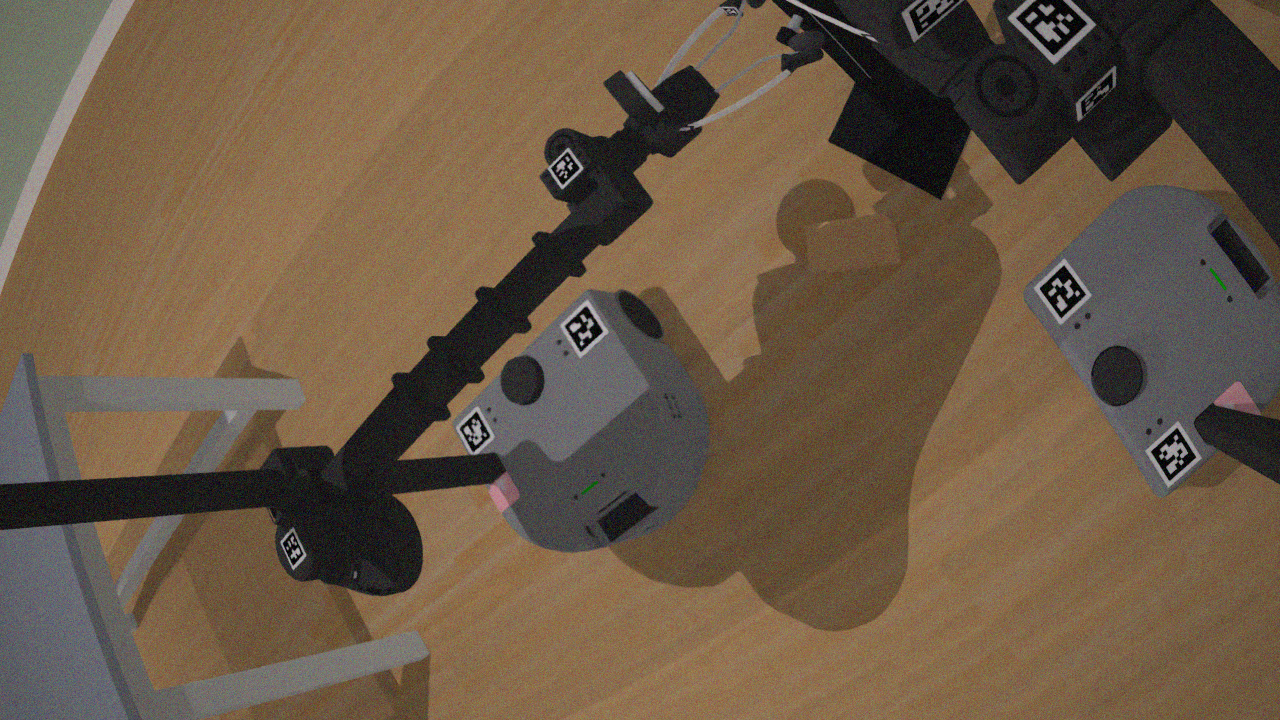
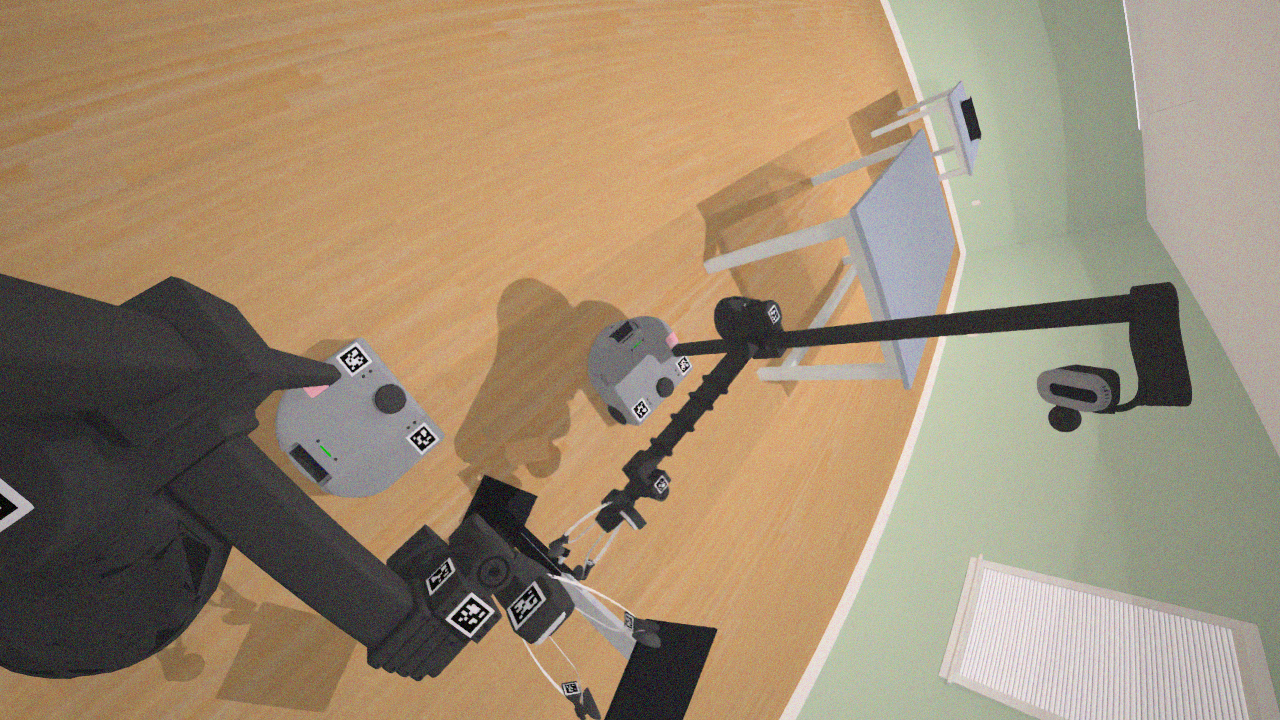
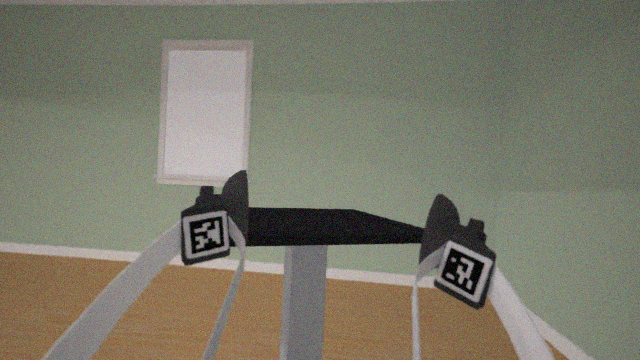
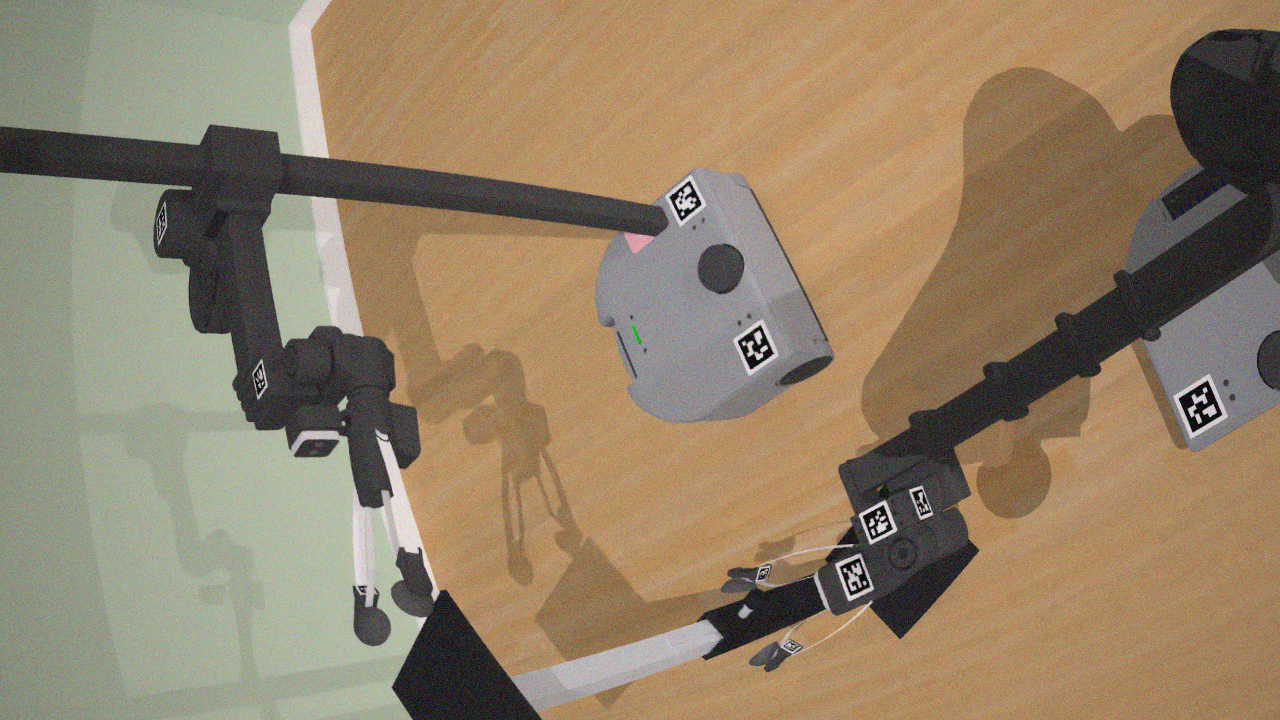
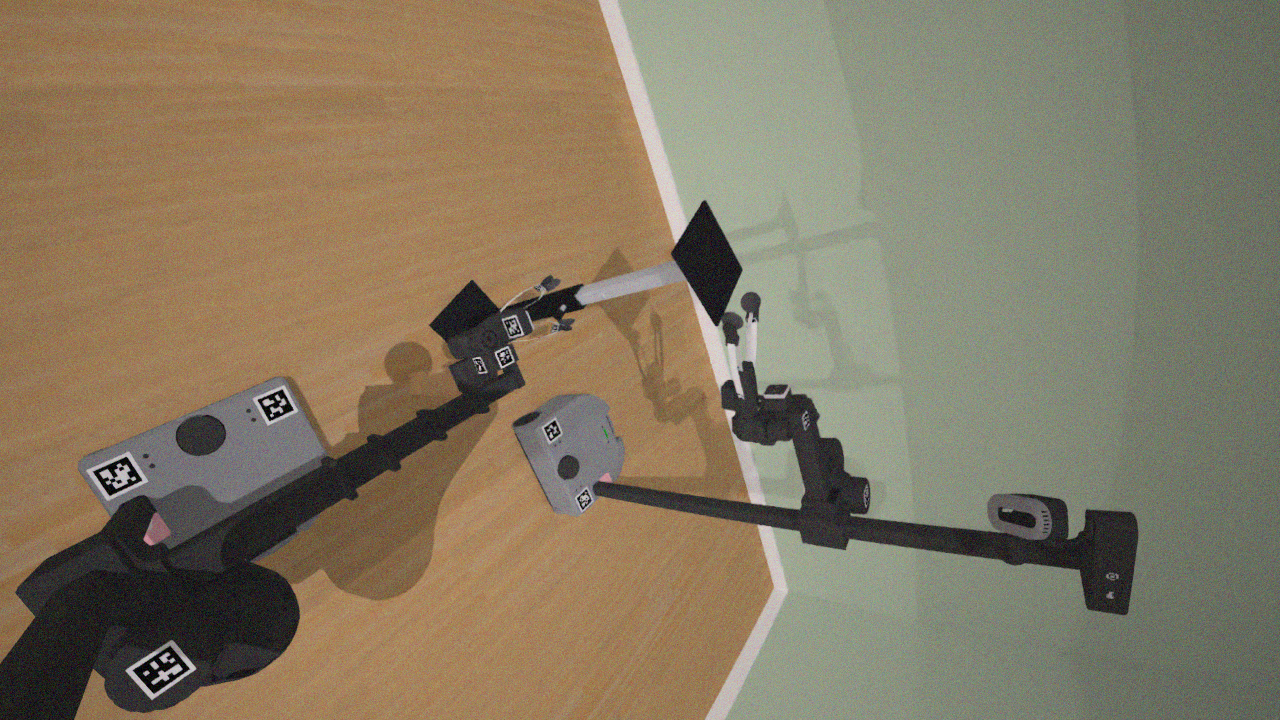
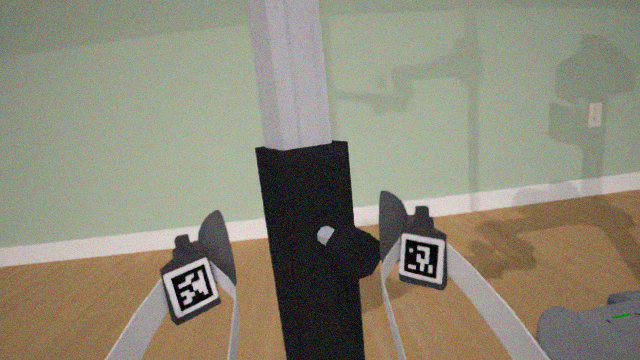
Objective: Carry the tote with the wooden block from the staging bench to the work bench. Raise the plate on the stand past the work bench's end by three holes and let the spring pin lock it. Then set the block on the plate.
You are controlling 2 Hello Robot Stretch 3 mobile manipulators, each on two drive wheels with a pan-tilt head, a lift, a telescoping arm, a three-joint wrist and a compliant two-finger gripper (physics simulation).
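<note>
The black plate (image 2: 666,671) (image 3: 310,227) (image 4: 465,662) (image 5: 707,259) tops a grey post (image 6: 295,75) (image 4: 617,662) (image 5: 626,282). The post rises from a black sleeve (image 6: 310,200) with a side knob (image 6: 365,252) and pale pin. My r1 gripper (image 2: 615,669) (image 3: 335,220) (image 4: 392,610) (image 5: 742,315) is open near the plate's edge. My r2 gripper (image 6: 305,230) (image 4: 753,617) (image 5: 555,304) (image 2: 571,557) is open, its fingers either side of the sleeve; the knob is near one fingertip. A black tote (image 2: 971,119) appears on the far bench (image 2: 955,94). The block does not show.
A nearer blue-grey bench (image 2: 904,241) (image 1: 44,546) stands behind r2's base (image 1: 581,429) (image 2: 635,367). r1's base (image 4: 707,304) (image 5: 568,456) stands on the stand's other side. The stand's black foot (image 4: 926,591) (image 5: 469,308) is on the floor between them. Walls run close beyond r1.
</note>
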